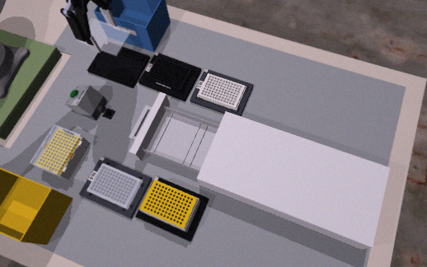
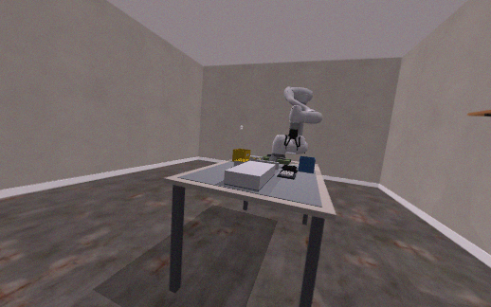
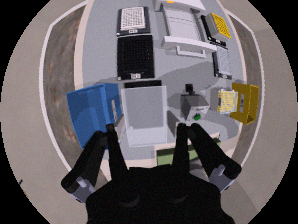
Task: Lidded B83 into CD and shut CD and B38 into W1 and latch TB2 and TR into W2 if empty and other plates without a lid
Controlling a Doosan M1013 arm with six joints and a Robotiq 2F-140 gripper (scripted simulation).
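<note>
My gripper is now 130 mm short of the clear assay plate, 380 mm to the left of it and 150 mm above it. Also, from my hand: flat grey lid: 20 mm below; then done key: 60 mm behind, 160 mm to the right, 100 mm below; then black lid park nest: 160 mm below.
</note>
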